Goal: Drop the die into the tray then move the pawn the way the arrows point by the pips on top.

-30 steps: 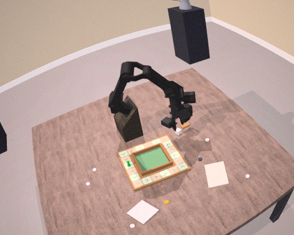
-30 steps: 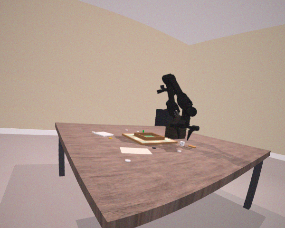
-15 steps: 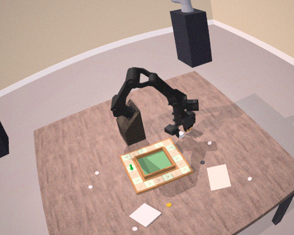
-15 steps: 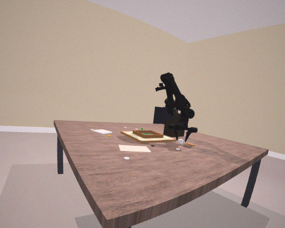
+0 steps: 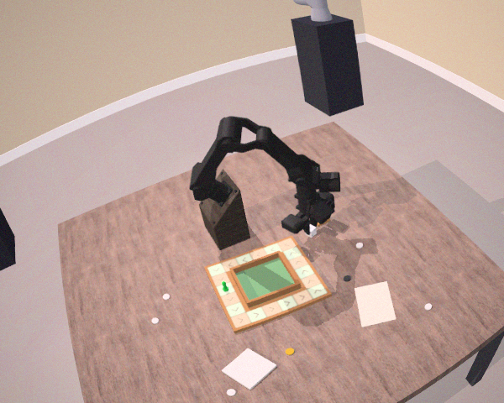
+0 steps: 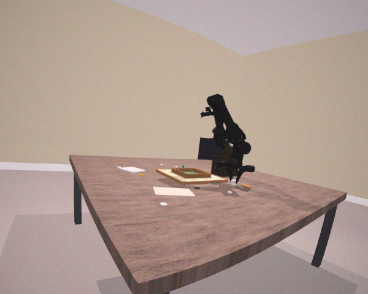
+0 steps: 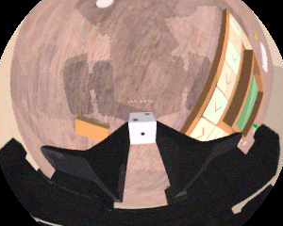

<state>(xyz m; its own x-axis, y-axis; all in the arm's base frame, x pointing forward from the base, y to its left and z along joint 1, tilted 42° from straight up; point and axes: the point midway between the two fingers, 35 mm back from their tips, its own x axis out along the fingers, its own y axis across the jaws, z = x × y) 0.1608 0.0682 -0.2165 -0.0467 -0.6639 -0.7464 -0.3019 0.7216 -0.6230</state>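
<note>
Right now the green pawn is 7 cm ahead of my gripper tip, 32 cm to the right of it and 2 cm above it. Also, from my gripper tip: black disc 23 cm ahead, 2 cm to the right, 1 cm below; then white die right at my gripper tip; then orange tile 3 cm behind, 6 cm to the left, 1 cm below.
</note>
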